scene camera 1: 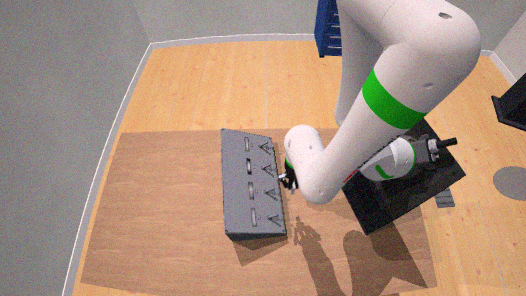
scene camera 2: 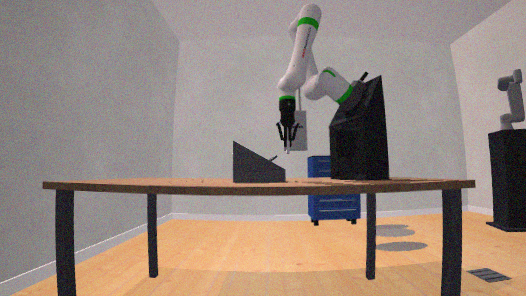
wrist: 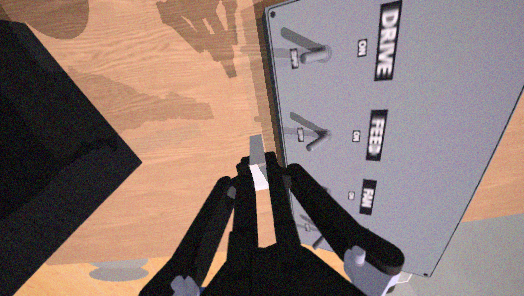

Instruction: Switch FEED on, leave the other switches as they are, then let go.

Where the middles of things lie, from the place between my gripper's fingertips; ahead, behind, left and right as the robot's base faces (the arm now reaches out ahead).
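Labels:
Measured from the grey sloped switch panel (scene camera 1: pixel 247 206), my gripper is now 20 cm short of it and 6 cm above it.

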